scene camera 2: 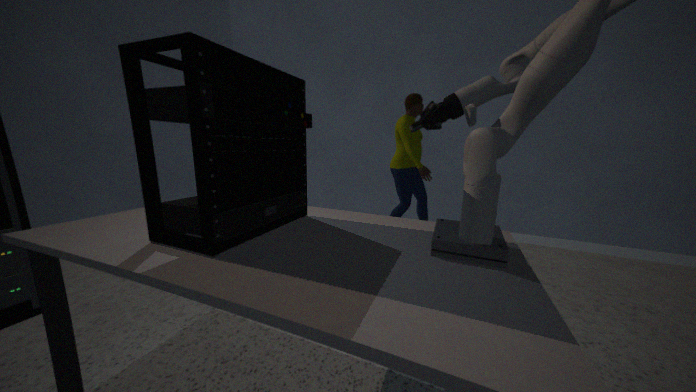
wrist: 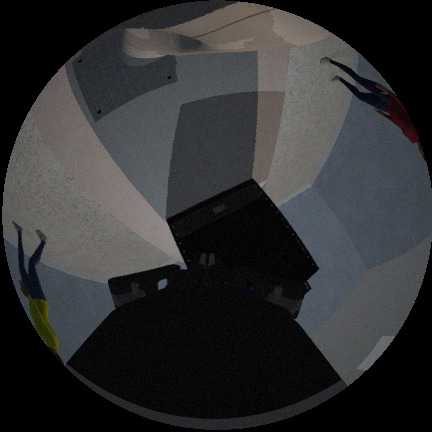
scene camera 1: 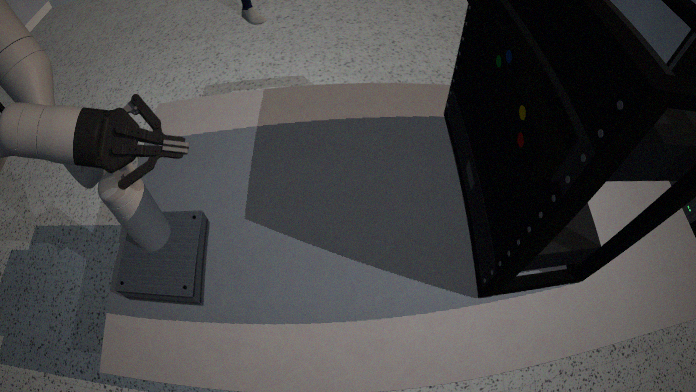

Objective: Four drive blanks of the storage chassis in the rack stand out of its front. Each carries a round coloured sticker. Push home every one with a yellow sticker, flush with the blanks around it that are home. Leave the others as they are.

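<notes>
The black storage chassis sits in the rack (scene camera 1: pixel 537 260) (scene camera 2: pixel 202 150) (wrist: pixel 287 220). On its dark front show a green sticker (scene camera 1: pixel 498 61) (scene camera 2: pixel 286 113), a blue sticker (scene camera 1: pixel 509 56) (scene camera 2: pixel 290 105) (wrist: pixel 252 288), a yellow sticker (scene camera 1: pixel 522 112) (scene camera 2: pixel 302 115) and a red sticker (scene camera 1: pixel 520 139) (scene camera 2: pixel 306 118). The blanks behind them are too dark to outline; how far each stands out I cannot tell. My gripper (scene camera 1: pixel 188 147) (scene camera 2: pixel 413 128) (wrist: pixel 207 261) is shut and empty, held well away from the rack front, with its fingertips toward the rack in scene camera 1.
The rack stands on a table (scene camera 1: pixel 280 350) (scene camera 2: pixel 450 320). The arm's base plate (scene camera 1: pixel 165 265) (scene camera 2: pixel 467 250) (wrist: pixel 125 85) is bolted opposite the rack. A person in yellow (scene camera 2: pixel 407 145) (wrist: pixel 42 320) and a person in red (wrist: pixel 400 115) stand beyond the table.
</notes>
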